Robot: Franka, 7 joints.
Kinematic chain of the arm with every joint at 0, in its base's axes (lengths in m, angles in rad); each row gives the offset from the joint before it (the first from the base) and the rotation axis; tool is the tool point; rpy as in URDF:
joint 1: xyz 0 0 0.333 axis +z
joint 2: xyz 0 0 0 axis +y
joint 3: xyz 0 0 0.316 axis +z
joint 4: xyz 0.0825 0 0 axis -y
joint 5: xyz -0.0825 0 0.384 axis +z
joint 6: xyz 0 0 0 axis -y
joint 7: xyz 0.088 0 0 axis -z
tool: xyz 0 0 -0.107 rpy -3.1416 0 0
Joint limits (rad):
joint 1: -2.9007..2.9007
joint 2: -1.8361..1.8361
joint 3: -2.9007..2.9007
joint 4: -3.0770..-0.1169
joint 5: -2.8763..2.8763
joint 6: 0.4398..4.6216
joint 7: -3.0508..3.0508
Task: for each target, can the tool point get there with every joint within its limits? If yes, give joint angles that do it. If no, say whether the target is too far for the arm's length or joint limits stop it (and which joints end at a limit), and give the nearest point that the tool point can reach.
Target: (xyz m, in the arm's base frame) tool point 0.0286 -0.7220 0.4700
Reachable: yes | joints -1.0359 1.0024 -1.3081 -1.1086 1.8898 1.0463 -2.1601
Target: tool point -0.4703 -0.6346 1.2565
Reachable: no: too far | nearest point -0.3320 -0.4480 0.9850 | short by 0.357 m
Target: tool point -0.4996 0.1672 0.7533
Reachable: yes | joints -1.7675 -0.7763 -0.9751 -1.6200 -1.2633 1.7173 -2.0169
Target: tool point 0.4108 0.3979 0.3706
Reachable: yes | joints 1.7034 0.7579 -0.9509 -1.6588 -0.7154 1.1709 0.6361
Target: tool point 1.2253 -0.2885 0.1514
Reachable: no: too far | nearest point 0.8265 -0.1946 0.2105 | short by 0.414 m
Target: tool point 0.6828 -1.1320 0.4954
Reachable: no: too far | nearest point 0.4398 -0.7291 0.4376 | short by 0.474 m
